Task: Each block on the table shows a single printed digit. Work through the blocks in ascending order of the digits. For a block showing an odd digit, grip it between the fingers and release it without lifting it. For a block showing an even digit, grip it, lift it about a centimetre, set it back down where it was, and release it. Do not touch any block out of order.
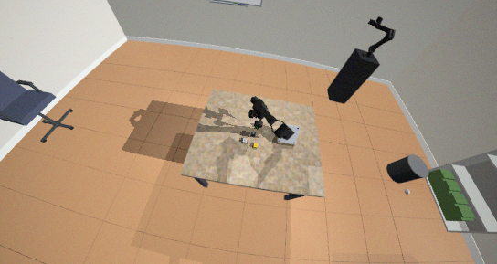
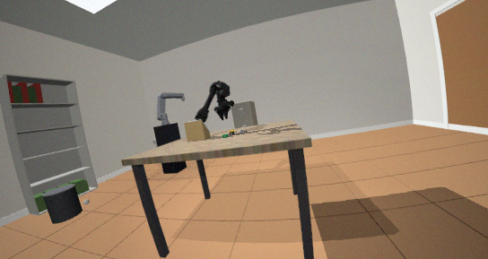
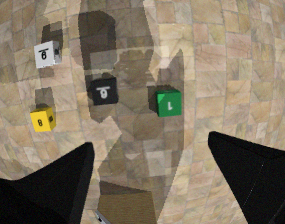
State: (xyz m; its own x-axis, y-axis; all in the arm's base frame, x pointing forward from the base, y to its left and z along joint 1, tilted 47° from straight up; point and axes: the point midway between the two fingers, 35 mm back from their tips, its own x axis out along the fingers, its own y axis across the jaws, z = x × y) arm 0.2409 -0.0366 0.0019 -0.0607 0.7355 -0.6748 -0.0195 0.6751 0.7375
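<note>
My gripper tip is 40 mm to the left of the green block and 110 mm above it. Also, from my gripper tip: white block 80 mm ahead, 130 mm to the left, 110 mm below; then black block 20 mm ahead, 50 mm to the left, 110 mm below; then yellow block 20 mm behind, 160 mm to the left, 110 mm below.
</note>
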